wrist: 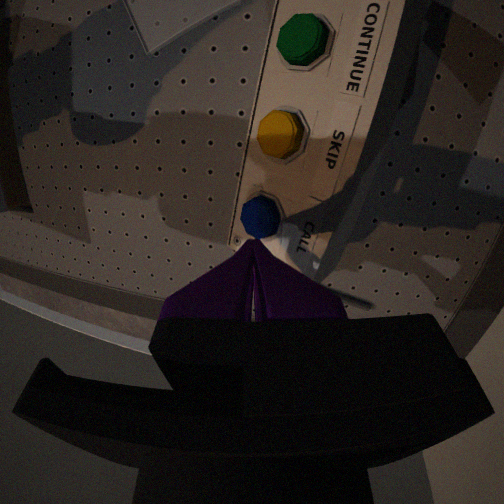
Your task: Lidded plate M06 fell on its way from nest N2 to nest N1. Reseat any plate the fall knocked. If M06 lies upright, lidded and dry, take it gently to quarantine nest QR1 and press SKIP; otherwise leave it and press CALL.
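Observation:
In the wrist view a pale button panel (310,130) lies on the perforated deck. It carries a green button (303,39) labelled CONTINUE, a yellow button (281,133) labelled SKIP and a blue button (260,216) labelled CALL. My gripper (254,245) has purple fingers pressed together, holding nothing. Its tips sit at the near edge of the blue CALL button, touching or just short of it. Plate M06 and the nests are out of view.
The grey perforated deck (150,165) spreads left and right of the panel, crossed by arm shadows. A pale flat plate corner (170,20) shows at the top left. The deck's front edge (75,320) runs along the lower left.

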